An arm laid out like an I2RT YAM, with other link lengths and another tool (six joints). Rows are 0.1 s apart.
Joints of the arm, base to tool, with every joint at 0 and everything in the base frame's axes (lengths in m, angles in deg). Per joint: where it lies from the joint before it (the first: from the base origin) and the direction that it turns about. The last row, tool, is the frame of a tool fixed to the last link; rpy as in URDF.
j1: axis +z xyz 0 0 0.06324
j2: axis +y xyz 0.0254 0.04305 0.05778
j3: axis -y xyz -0.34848 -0.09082 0
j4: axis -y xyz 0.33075 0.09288 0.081
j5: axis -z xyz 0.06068 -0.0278 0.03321
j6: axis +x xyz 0.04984 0 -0.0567
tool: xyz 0.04 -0.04 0.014 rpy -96.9 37.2 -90
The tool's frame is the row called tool.
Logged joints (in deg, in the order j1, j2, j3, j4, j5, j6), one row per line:
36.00 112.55 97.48 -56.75 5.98 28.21
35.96 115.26 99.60 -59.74 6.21 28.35
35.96 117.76 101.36 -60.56 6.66 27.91
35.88 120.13 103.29 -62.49 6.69 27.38
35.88 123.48 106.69 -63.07 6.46 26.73
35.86 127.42 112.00 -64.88 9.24 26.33
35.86 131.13 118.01 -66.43 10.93 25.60
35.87 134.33 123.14 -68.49 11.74 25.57
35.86 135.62 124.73 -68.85 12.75 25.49
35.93 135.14 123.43 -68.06 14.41 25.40
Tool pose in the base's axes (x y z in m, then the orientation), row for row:
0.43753 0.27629 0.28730 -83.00 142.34 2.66
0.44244 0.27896 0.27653 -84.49 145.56 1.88
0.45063 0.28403 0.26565 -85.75 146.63 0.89
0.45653 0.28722 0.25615 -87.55 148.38 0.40
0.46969 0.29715 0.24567 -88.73 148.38 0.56
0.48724 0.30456 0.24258 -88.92 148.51 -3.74
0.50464 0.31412 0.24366 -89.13 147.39 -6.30
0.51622 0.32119 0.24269 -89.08 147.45 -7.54
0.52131 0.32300 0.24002 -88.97 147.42 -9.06
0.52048 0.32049 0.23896 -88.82 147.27 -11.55
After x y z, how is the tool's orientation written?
As a rotation vector, in degrees.
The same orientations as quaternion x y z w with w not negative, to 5 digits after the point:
-0.49923 0.85616 0.01600 0.13232
-0.49937 0.86032 0.01111 0.10180
-0.50284 0.85984 0.00522 0.08833
-0.50702 0.85930 0.00232 0.06728
-0.51224 0.85660 0.00323 0.06203
-0.51266 0.85623 -0.02156 0.05987
-0.51597 0.85323 -0.03647 0.06663
-0.51548 0.85325 -0.04363 0.06597
-0.51487 0.85311 -0.05243 0.06606
-0.51415 0.85250 -0.06686 0.06655

